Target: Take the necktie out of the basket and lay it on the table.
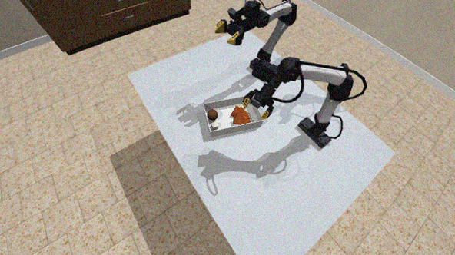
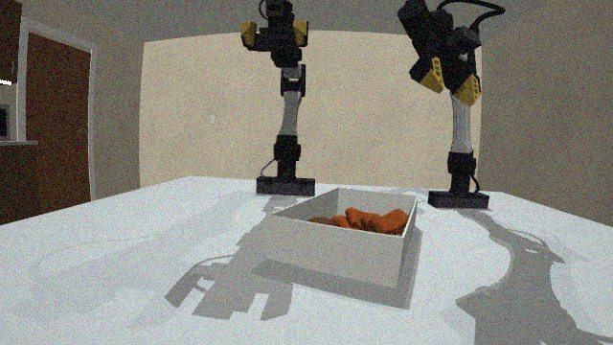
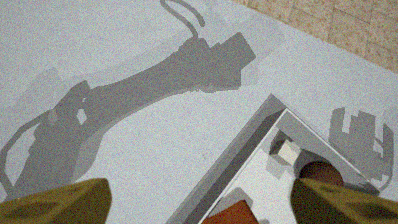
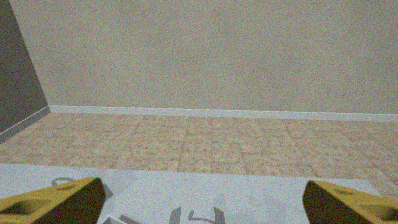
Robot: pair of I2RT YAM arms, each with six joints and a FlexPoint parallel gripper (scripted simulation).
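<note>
The grey basket is 170 mm to the right of my left hand and 260 mm below it. From my left hand the other things lie so: brown ball: 100 mm ahead, 220 mm to the right, 250 mm below; small whitish block: 120 mm ahead, 150 mm to the right, 260 mm below.
</note>
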